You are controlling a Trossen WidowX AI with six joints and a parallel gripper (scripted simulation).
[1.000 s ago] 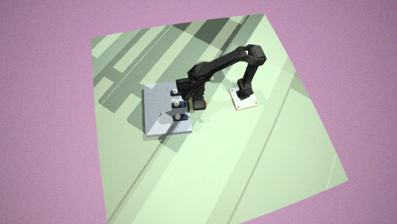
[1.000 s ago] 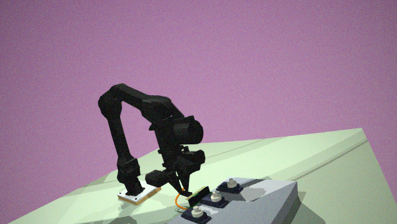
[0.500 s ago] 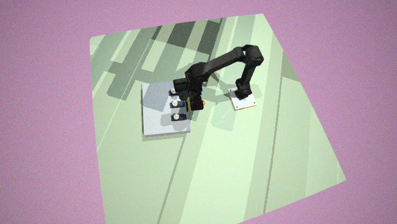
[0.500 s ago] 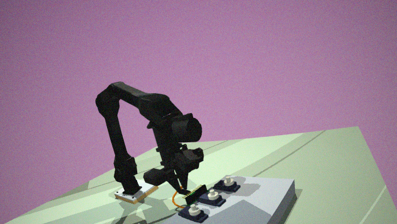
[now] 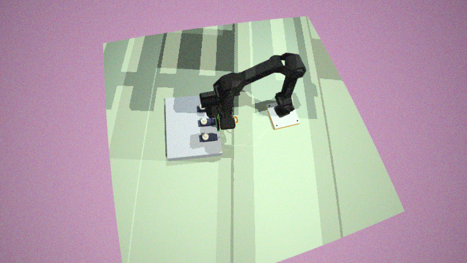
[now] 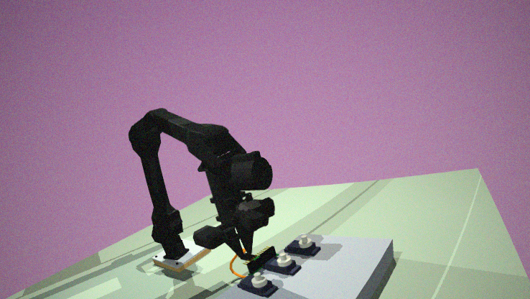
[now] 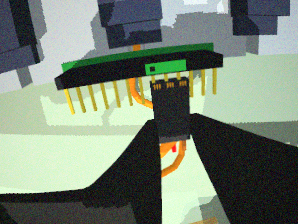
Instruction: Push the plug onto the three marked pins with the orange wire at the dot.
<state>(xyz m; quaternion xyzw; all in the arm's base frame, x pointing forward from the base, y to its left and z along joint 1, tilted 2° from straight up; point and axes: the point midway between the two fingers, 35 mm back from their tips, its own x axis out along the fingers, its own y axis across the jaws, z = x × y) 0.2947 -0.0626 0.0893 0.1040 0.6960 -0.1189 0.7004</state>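
Now: gripper tip 3 cm short of the green band and 1 cm to the left of it. From my gripper tip the other things lie so: black pin header (3 cm ahead, 1 cm below); then grey printed holder (18 cm ahead, 5 cm to the right, 5 cm below).
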